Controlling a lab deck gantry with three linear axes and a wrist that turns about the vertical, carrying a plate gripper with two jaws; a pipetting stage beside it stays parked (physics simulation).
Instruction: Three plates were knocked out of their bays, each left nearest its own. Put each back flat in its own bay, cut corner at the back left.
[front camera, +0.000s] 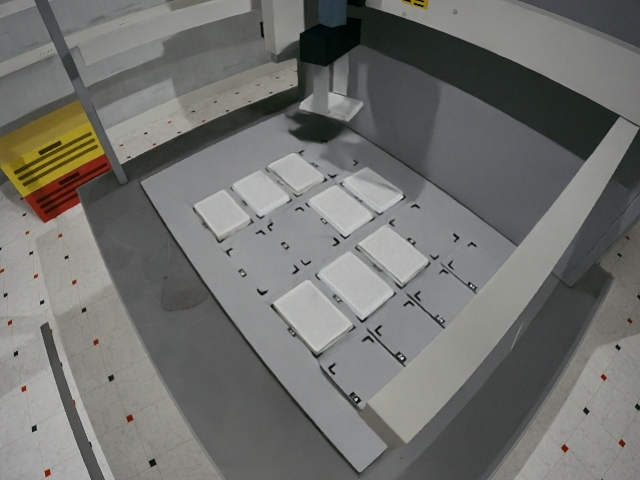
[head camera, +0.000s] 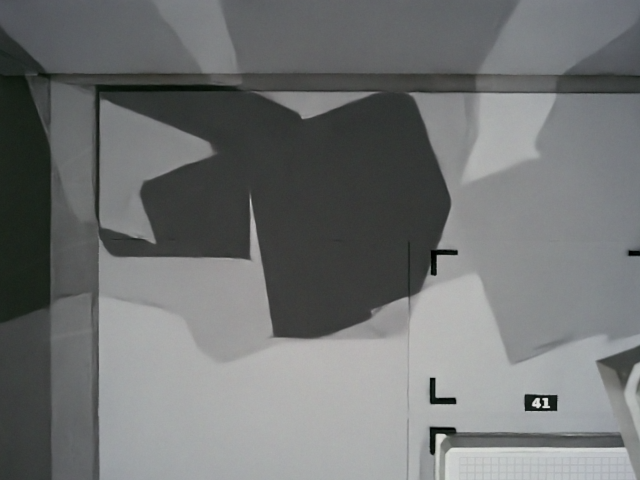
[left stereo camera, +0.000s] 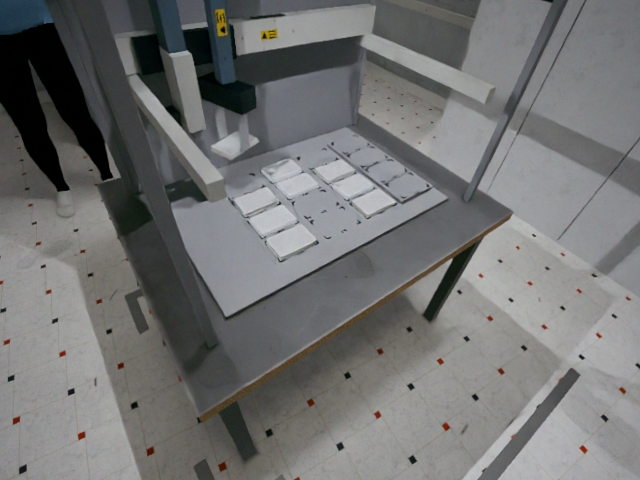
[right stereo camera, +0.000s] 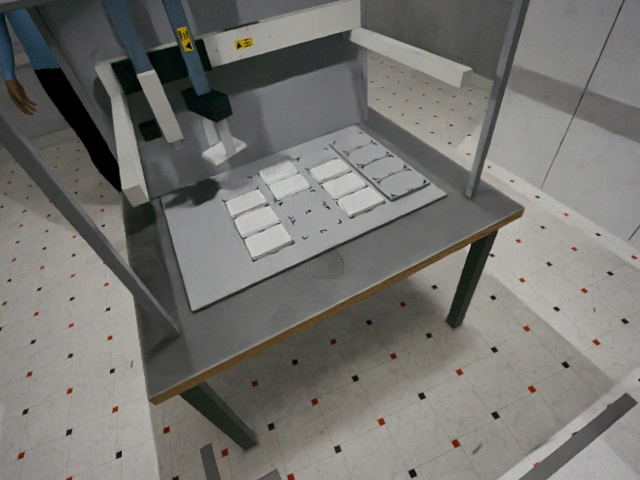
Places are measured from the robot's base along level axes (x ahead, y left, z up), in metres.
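Pixels of known places: gripper, fingertip midpoint: (front camera: 330, 104) (left stereo camera: 234, 144) (right stereo camera: 223, 150); robot's base, origin of the base link: (front camera: 194, 209) (left stereo camera: 280, 261) (right stereo camera: 254, 260).
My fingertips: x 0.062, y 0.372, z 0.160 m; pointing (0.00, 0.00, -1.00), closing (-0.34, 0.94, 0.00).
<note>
Ahead of a thing's pixels: the offset from my fingertips to its top centre. "spot": to the spot under its first point.
My gripper (front camera: 330, 103) (left stereo camera: 233, 143) (right stereo camera: 221, 148) is shut on a white plate {dx +0.003, dy +0.001, dz +0.009 m} (front camera: 348, 109) (left stereo camera: 232, 150) (right stereo camera: 214, 155), holding it level, high over the deck's back left and turned relative to the bays. Its cut corner cannot be made out. Bay 41 {spot: dx +0.005, dy -0.008, dz -0.160 m} (front camera: 328, 158) (head camera: 516, 310) is empty, at the back of the leftmost column. A white plate {dx +0.002, dy -0.115, dz -0.146 m} (front camera: 294, 173) (head camera: 542, 469) lies in the bay in front of it. Other white plates, such as one at the back of the second column {dx +0.166, dy -0.008, dz -0.146 m} (front camera: 372, 189) (left stereo camera: 281, 169) (right stereo camera: 279, 171), lie flat and look square in their bays.
The parked pipetting stage (left stereo camera: 183, 93) (right stereo camera: 160, 105) hangs left of the gripper. The back wall (front camera: 465, 144) rises behind the deck. A side rail (front camera: 496, 273) crosses the right of the front camera view. A pale slanted shape at the head camera's right edge is not clear.
</note>
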